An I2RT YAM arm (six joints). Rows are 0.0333 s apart.
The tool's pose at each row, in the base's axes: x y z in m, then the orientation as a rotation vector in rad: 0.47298, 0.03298, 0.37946, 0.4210, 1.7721, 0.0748; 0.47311, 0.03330, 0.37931, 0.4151, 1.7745, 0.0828; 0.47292, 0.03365, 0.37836, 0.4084, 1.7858, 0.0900; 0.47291, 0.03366, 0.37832, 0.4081, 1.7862, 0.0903; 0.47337, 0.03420, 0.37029, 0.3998, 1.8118, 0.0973; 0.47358, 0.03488, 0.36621, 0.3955, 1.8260, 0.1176; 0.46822, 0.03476, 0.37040, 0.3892, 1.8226, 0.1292; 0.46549, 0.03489, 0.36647, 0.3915, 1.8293, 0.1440; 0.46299, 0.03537, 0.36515, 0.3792, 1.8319, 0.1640; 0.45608, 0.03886, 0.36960, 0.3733, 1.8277, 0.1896; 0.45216, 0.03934, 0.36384, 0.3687, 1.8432, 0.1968; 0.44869, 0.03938, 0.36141, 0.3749, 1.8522, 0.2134
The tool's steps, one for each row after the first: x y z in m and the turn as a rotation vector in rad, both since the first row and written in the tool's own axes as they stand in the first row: 0.00022, 0.00029, 0.00011, -0.0083, 0.0033, 0.0000; 0.00125, 0.00031, 0.00010, -0.0152, 0.0151, -0.0023; 0.00129, 0.00030, 0.00010, -0.0155, 0.0155, -0.0024; 0.00884, -0.00128, 0.00243, -0.0212, 0.0411, -0.0077; 0.01281, -0.00171, 0.00352, -0.0349, 0.0584, -0.0018; 0.00986, -0.00197, -0.00261, -0.0464, 0.0568, 0.0006; 0.01406, -0.00358, -0.00426, -0.0538, 0.0663, 0.0090; 0.01589, -0.00409, -0.00640, -0.0733, 0.0720, 0.0110; 0.01414, -0.00129, -0.01469, -0.0938, 0.0726, 0.0213; 0.02036, -0.00336, -0.01709, -0.0986, 0.0889, 0.0198; 0.02327, -0.00482, -0.01980, -0.1045, 0.1015, 0.0314
